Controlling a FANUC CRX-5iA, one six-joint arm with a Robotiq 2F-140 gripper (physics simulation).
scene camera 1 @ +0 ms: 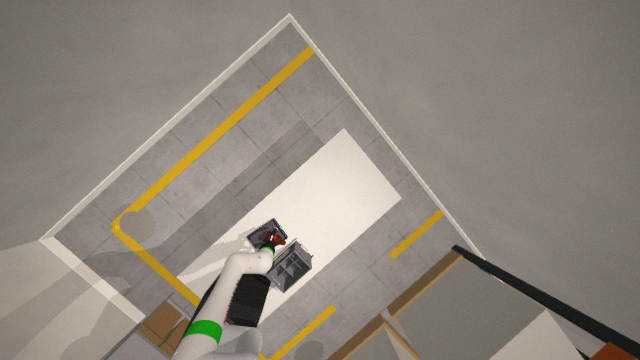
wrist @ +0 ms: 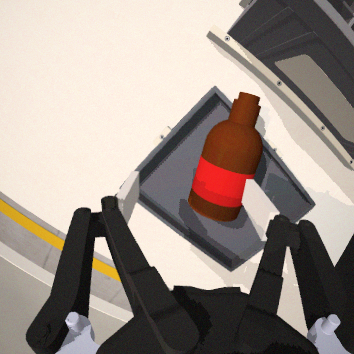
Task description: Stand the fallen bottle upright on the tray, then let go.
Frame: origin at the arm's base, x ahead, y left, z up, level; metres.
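Seen in the pictures: gripper, fingertip midpoint: (wrist: 191, 187).
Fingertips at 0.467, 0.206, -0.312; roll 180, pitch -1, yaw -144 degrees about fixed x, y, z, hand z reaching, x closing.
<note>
A point is followed by its place in that frame, as x, y, z.
The brown bottle with a red label (scene camera 1: 281, 241) @(0.465, 0.124, -0.359) (wrist: 227, 160) @(0.448, 0.164, -0.338) lies on its side on the grey tray (scene camera 1: 259, 236) @(0.337, 0.248, -0.409) (wrist: 165, 172) @(0.477, 0.242, -0.409). In the wrist view its base is toward the gripper and its neck points up and slightly right, reaching over the tray's upper right rim. My gripper (scene camera 1: 272, 238) @(0.467, 0.206, -0.312) (wrist: 191, 187) @(0.467, 0.206, -0.312) is open with nothing held. In the wrist view the left fingertip shows at the tray's left corner, apart from the bottle, and the right fingertip overlaps the bottle's right edge near the label; contact cannot be told. The arm partly hides the tray in the scene view.
A grey bin with compartments (scene camera 1: 299, 274) @(0.441, -0.139, -0.288) (wrist: 260, 37) @(0.512, 0.046, -0.337) stands close beside the tray, on the side the neck points to. Both are on the white table top (scene camera 1: 330, 185) @(1.021, 0.236, -0.414) (wrist: 75, 100) @(0.645, 0.242, -0.414). A black block (scene camera 1: 248, 302) @(0.144, -0.003, -0.121) shows beside the arm. Yellow lines mark the floor.
</note>
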